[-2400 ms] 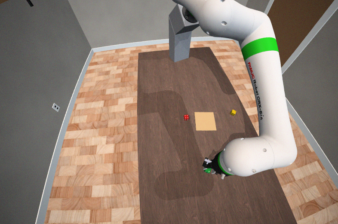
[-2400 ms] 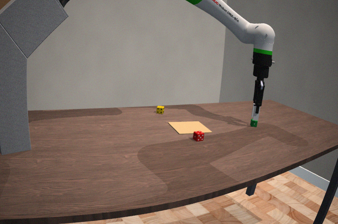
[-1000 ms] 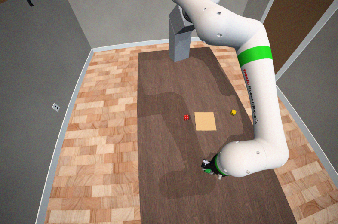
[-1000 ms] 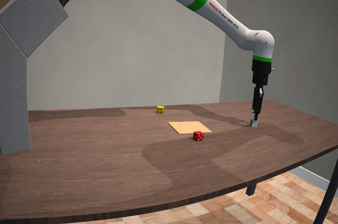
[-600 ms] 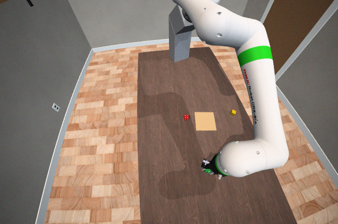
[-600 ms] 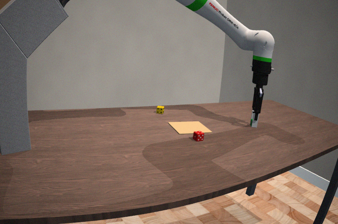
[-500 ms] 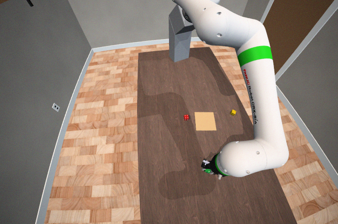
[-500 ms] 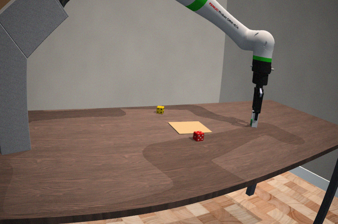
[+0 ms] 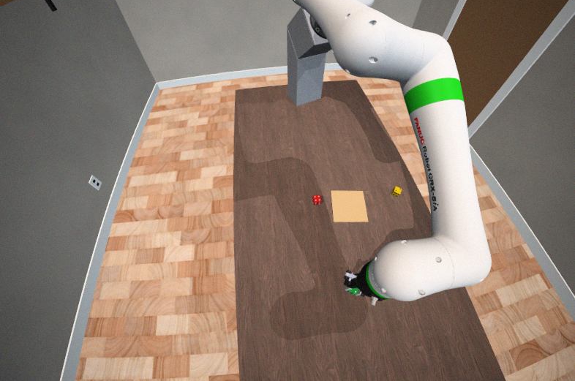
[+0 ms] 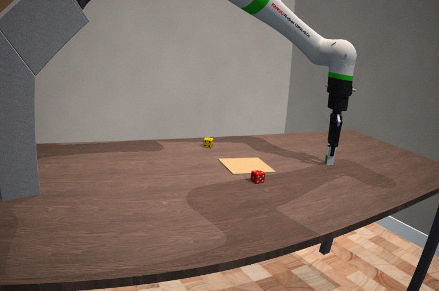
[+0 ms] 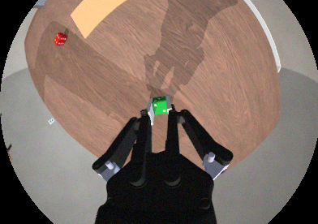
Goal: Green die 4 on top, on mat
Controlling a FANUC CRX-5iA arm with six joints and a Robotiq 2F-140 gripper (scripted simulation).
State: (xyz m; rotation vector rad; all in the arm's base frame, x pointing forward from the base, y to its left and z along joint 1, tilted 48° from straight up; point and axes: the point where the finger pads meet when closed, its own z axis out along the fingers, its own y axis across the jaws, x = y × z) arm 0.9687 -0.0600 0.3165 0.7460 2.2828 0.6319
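Right now my hand is 20 mm above the green die. From my hand the other things lie so: tan mat (320 mm behind, 30 mm to the left, 30 mm below); then yellow die (370 mm behind, 250 mm to the left, 20 mm below); then red die (340 mm behind, 100 mm to the right, 20 mm below).
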